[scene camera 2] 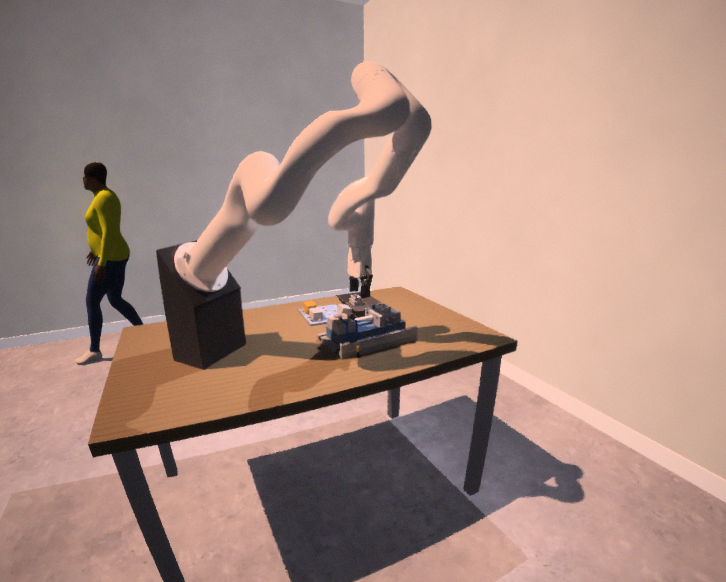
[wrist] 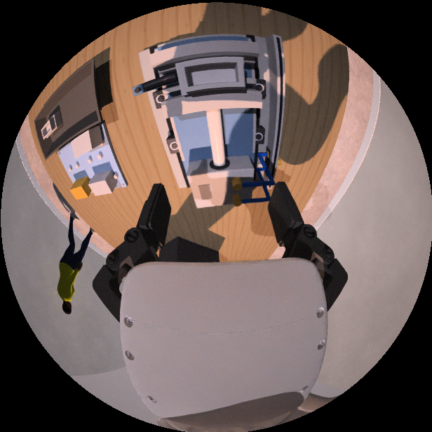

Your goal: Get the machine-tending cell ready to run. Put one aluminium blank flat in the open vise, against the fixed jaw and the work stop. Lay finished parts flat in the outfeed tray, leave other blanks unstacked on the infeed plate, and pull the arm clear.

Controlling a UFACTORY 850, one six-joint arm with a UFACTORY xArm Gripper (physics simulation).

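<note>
My gripper (scene camera 2: 359,289) (wrist: 219,193) is open and empty, above the table near the screw end of the vise (scene camera 2: 369,332) (wrist: 192,131). In the wrist view, a grey part with a rectangular pocket (wrist: 214,76) lies flat at the vise jaws. A black rod with a blue end (wrist: 156,83) reaches it from the left. The light blue infeed plate (wrist: 108,159) carries a pale blank (wrist: 85,143), a grey-white block (wrist: 103,181) and an orange block (wrist: 81,188), side by side. The dark outfeed tray (wrist: 72,102) holds a pale pocketed part (wrist: 51,124) at its far end.
The vise has a pale screw (wrist: 216,137) and a blue crank handle (wrist: 265,175). A long grey rail (scene camera 2: 378,343) (wrist: 276,100) runs beside it. The black arm pedestal (scene camera 2: 203,321) stands on the wooden table (scene camera 2: 199,388). A person in yellow (scene camera 2: 107,224) (wrist: 67,282) is beyond the table.
</note>
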